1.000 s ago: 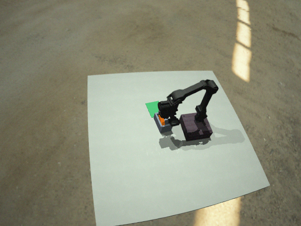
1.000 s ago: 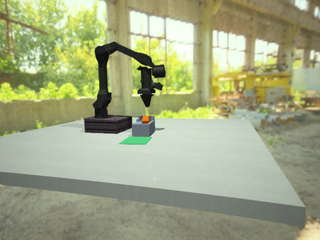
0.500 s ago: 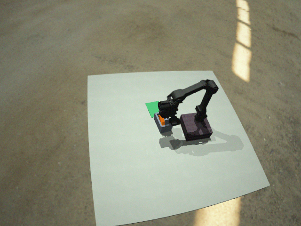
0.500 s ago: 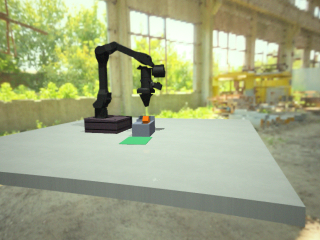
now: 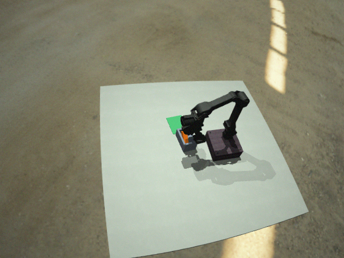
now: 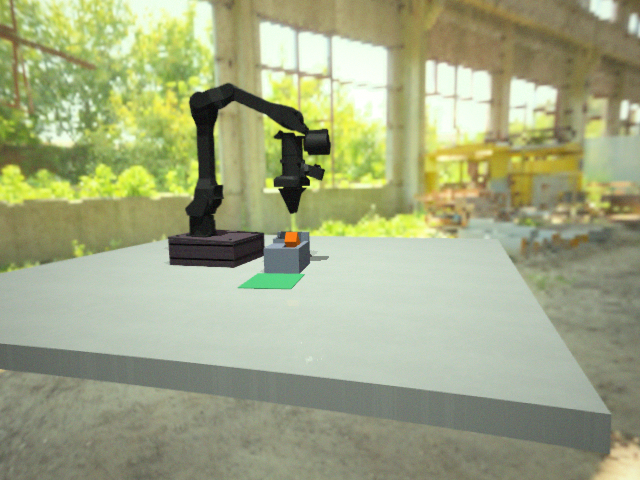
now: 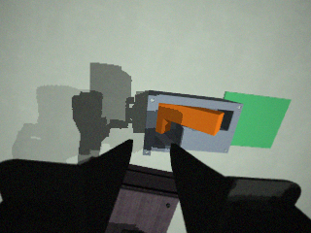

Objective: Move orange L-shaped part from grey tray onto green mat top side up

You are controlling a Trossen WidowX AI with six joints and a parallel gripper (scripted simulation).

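Right now the orange L-shaped part is 10 cm below my gripper tip, 4 cm to the right of it and 1 cm ahead of it. Round my gripper tip: green mat: 22 cm to the right, 16 cm below, 4 cm ahead.
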